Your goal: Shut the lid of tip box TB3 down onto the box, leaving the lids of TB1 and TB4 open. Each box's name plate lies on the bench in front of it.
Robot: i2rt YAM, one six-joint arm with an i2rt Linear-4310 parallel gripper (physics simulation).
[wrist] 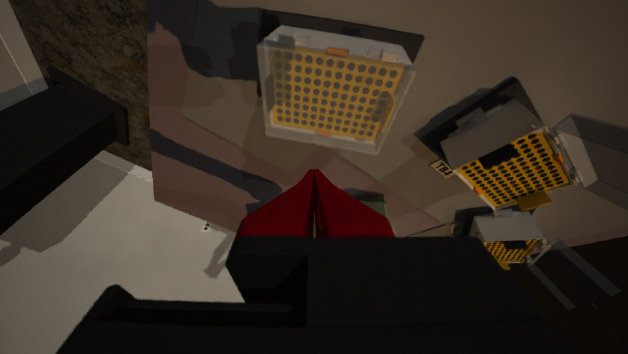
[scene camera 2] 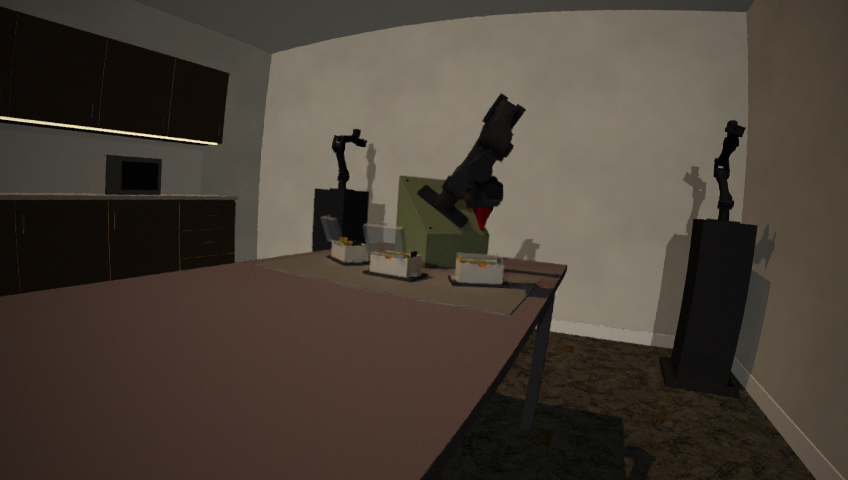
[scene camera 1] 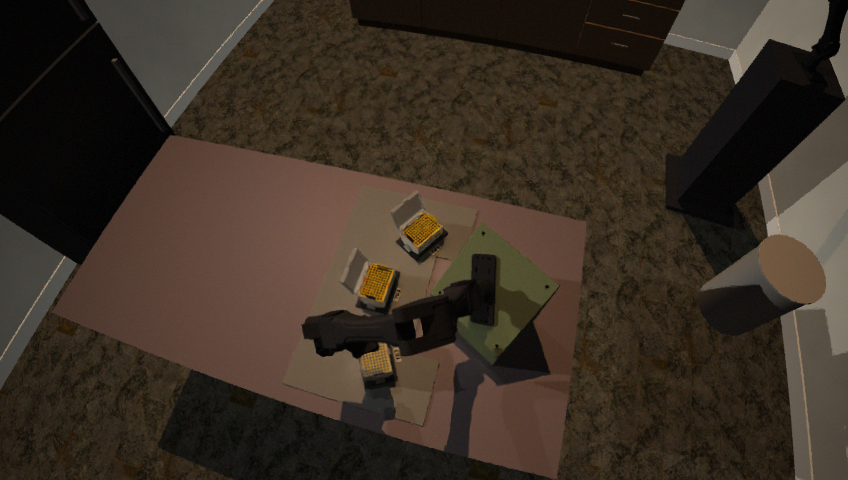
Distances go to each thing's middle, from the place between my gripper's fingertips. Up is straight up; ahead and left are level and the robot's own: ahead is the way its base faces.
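TB1 lid (scene camera 1: pixel 410 208): my hand 40 mm above it, 70 mm short of it, 480 mm to the left of it.
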